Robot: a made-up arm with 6 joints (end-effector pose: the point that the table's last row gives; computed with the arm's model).
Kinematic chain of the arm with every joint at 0, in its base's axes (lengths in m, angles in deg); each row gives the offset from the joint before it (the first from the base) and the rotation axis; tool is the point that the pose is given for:
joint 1: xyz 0 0 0.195 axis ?
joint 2: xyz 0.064 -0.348 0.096 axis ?
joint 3: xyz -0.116 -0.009 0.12 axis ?
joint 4: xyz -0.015 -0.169 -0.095 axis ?
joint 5: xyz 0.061 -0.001 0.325 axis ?
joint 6: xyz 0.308 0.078 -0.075 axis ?
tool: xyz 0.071 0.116 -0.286
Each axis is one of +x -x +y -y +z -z.
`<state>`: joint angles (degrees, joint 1 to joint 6).
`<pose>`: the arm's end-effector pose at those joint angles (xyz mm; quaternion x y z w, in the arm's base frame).
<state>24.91 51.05 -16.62 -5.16 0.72 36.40</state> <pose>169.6 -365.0 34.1 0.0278 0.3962 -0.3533 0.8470</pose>
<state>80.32 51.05 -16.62 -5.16 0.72 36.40</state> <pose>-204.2 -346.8 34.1 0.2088 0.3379 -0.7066 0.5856</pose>
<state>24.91 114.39 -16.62 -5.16 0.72 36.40</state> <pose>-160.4 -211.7 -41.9 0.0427 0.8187 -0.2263 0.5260</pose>
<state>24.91 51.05 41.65 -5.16 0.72 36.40</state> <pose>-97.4 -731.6 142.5 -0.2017 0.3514 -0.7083 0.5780</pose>
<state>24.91 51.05 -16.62 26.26 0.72 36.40</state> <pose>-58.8 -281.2 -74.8 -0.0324 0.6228 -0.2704 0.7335</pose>
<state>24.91 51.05 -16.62 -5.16 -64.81 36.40</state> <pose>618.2 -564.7 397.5 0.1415 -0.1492 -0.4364 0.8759</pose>
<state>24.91 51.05 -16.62 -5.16 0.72 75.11</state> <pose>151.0 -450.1 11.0 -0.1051 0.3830 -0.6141 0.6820</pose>
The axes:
joint 1: -z
joint 2: +y
joint 3: -z
joint 4: +y
joint 5: +y
joint 6: -z

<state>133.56 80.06 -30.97 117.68 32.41 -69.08</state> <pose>-327.7 251.4 527.1 -0.8860 0.0211 -0.4028 0.2288</pose>
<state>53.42 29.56 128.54 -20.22 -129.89 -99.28</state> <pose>-37.2 -443.4 1005.7 -0.5789 0.7864 0.0815 0.1993</pose>
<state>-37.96 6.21 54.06 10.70 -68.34 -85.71</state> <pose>696.2 -448.8 576.8 -0.3762 -0.2562 0.5255 0.7189</pose>
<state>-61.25 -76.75 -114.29 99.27 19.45 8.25</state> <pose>633.9 3.7 191.5 -0.7947 -0.3148 0.1248 0.5038</pose>
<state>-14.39 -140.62 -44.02 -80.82 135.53 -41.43</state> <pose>763.1 -469.1 225.4 -0.5088 -0.5274 0.2734 0.6230</pose>
